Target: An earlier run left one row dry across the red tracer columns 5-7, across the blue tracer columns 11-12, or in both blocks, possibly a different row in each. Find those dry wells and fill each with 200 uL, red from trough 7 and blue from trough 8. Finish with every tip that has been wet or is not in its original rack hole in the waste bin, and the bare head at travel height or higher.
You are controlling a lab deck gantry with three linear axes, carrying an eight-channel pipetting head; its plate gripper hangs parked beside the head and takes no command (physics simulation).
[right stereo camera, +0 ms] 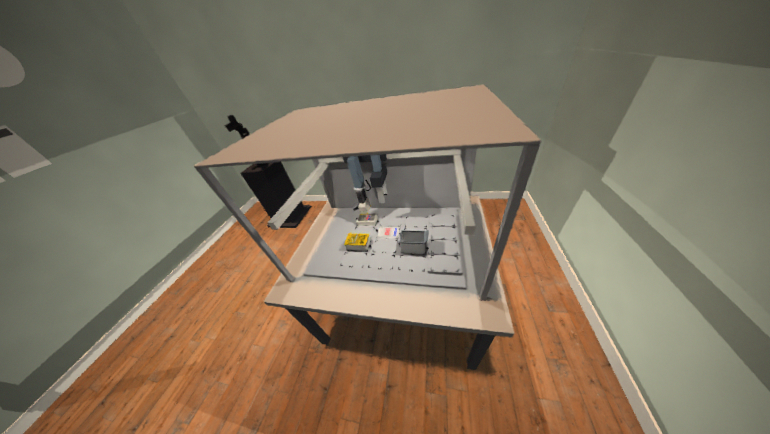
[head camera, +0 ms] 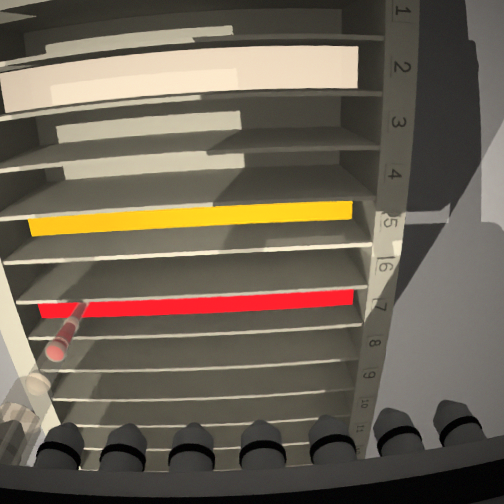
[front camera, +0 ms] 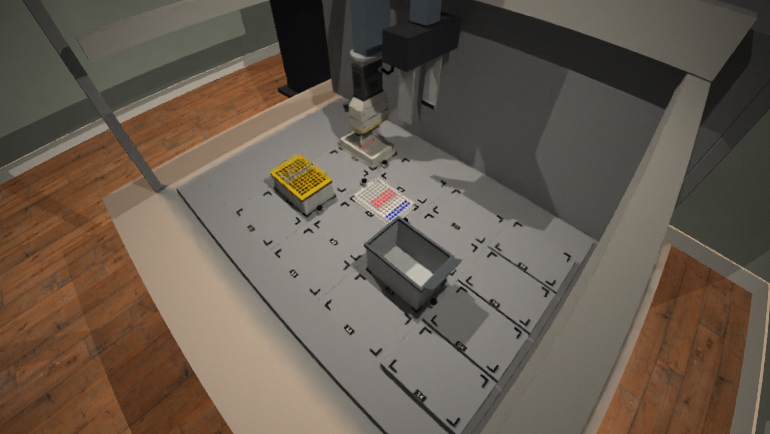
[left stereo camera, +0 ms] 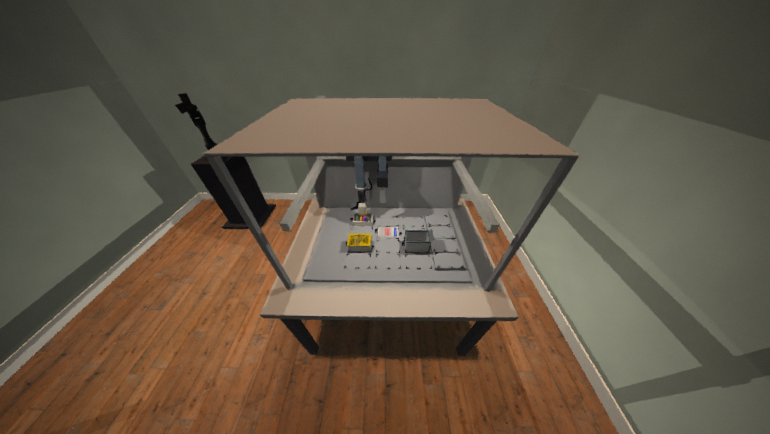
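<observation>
The pipetting head (front camera: 367, 114) is low over the pale trough block (front camera: 379, 157) (left stereo camera: 362, 223). In the head view, the leftmost channel carries a tip (head camera: 65, 335) with red inside, its lower end at the red liquid (head camera: 210, 304) in trough 7; seven channels show bare. No blue shows in trough 8 from this angle. The plate (front camera: 362, 197) has red and blue blocks; dry wells are too small to tell. Clear tips stand in the yellow rack (front camera: 318, 201) (left stereo camera: 359, 247). The grey waste bin (front camera: 396, 283) (left stereo camera: 417, 248) stands beyond the plate. The parked plate gripper (front camera: 417, 114) hangs open and empty.
Trough 2 holds pale liquid (head camera: 290, 67) and trough 5 yellow liquid (head camera: 200, 217). The grey back wall (front camera: 517, 124) rises behind the deck. A side rail (front camera: 636, 215) runs along the right. A black pedestal (front camera: 301, 48) (left stereo camera: 234, 194) stands outside at the back left.
</observation>
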